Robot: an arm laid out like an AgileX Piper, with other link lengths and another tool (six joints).
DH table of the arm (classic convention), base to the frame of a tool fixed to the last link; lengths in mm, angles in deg. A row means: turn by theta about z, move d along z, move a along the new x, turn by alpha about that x. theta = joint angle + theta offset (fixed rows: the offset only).
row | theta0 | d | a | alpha
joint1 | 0 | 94.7 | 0 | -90
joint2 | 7.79 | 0 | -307.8 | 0
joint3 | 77.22 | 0 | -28.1 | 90
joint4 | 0 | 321 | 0 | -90
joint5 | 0 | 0 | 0 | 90
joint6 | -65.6 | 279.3 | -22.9 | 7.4
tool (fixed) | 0 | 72.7 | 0 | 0
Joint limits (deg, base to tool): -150..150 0..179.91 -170..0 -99.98..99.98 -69.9..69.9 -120..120
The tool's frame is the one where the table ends.
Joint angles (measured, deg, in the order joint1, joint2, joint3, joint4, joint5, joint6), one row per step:
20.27, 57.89, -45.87, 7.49, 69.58, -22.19
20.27, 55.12, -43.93, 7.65, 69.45, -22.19
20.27, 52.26, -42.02, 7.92, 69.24, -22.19
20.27, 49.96, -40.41, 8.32, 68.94, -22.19
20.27, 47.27, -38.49, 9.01, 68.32, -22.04
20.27, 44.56, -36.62, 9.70, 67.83, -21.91
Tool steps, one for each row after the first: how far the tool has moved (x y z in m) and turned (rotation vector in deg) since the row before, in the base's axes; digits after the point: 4 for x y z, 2 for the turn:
-0.0075, -0.0019, 0.0000, 0.48, -0.85, -0.04
-0.0068, -0.0010, 0.0004, 0.65, -0.99, -0.06
-0.0053, 0.0003, -0.0002, 0.71, -0.79, -0.08
-0.0050, 0.0019, -0.0001, 1.15, -1.03, -0.29
-0.0052, 0.0019, -0.0002, 1.13, -0.97, -0.24

